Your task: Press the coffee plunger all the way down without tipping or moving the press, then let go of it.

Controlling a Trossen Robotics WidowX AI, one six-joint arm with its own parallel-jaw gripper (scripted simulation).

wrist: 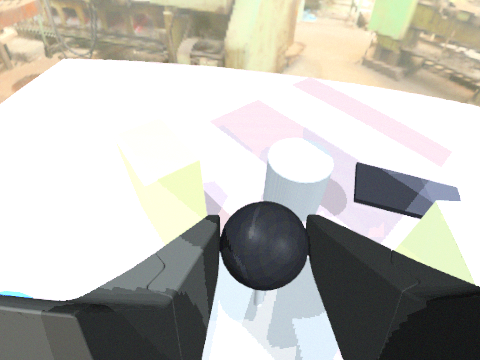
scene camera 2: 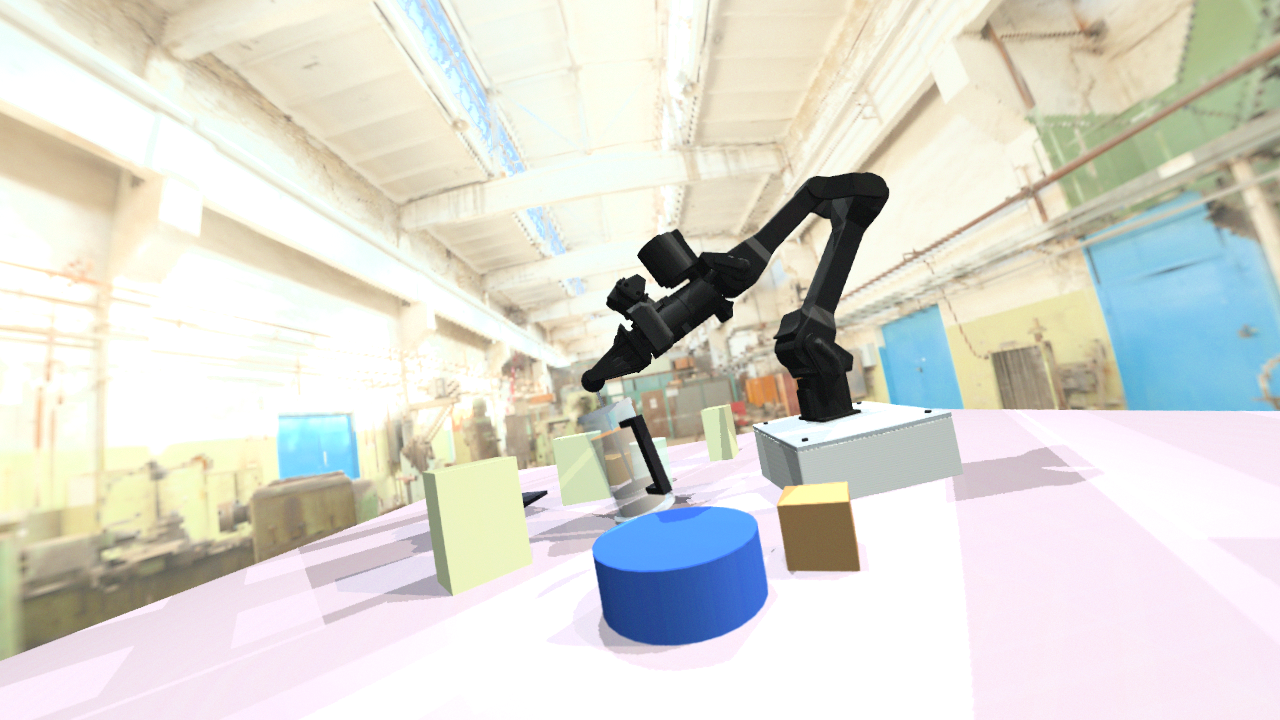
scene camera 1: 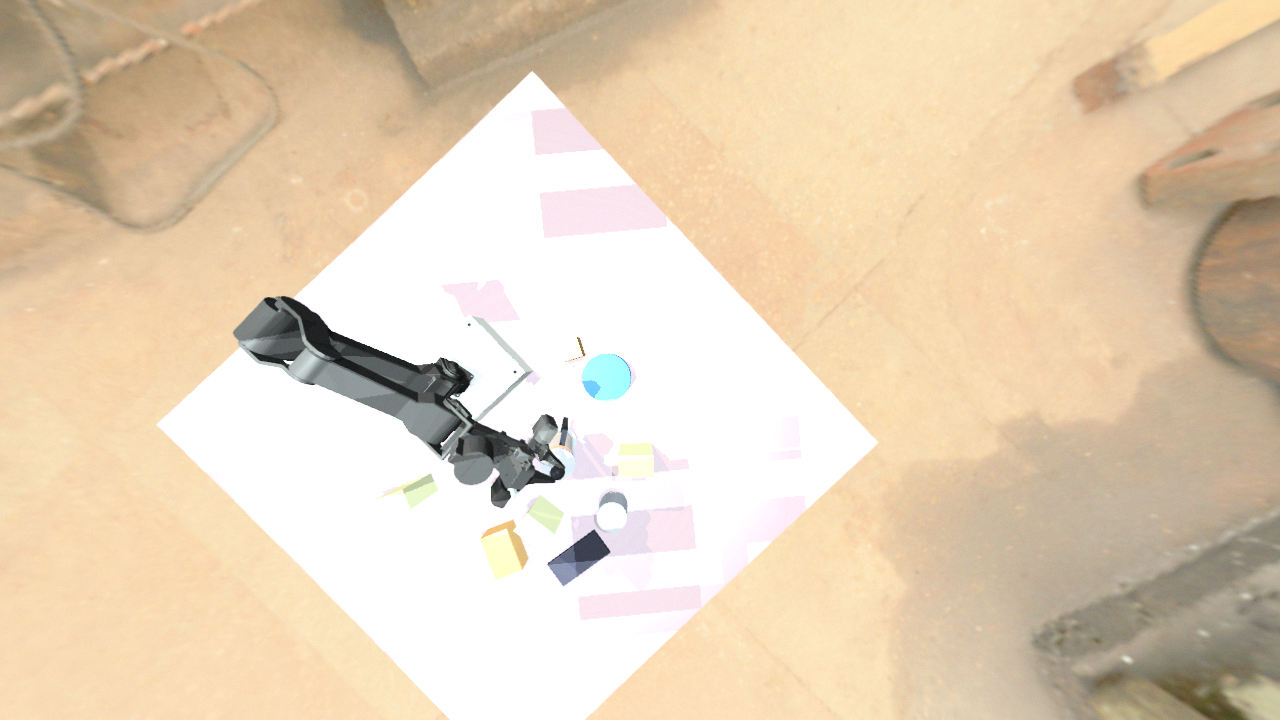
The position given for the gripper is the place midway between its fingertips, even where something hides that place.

Observation:
In view: the gripper (scene camera 2: 587,380), a coffee press (scene camera 2: 625,453), a blue cylinder (scene camera 2: 682,576), a dark flat slab (scene camera 1: 588,551) and a brown cube (scene camera 2: 816,521).
The coffee press is seen too in the wrist view (wrist: 266,294). The blue cylinder is seen too in scene camera 1 (scene camera 1: 606,377). The dark flat slab is seen too in the wrist view (wrist: 393,191). The wrist view misses the brown cube: it is out of frame.

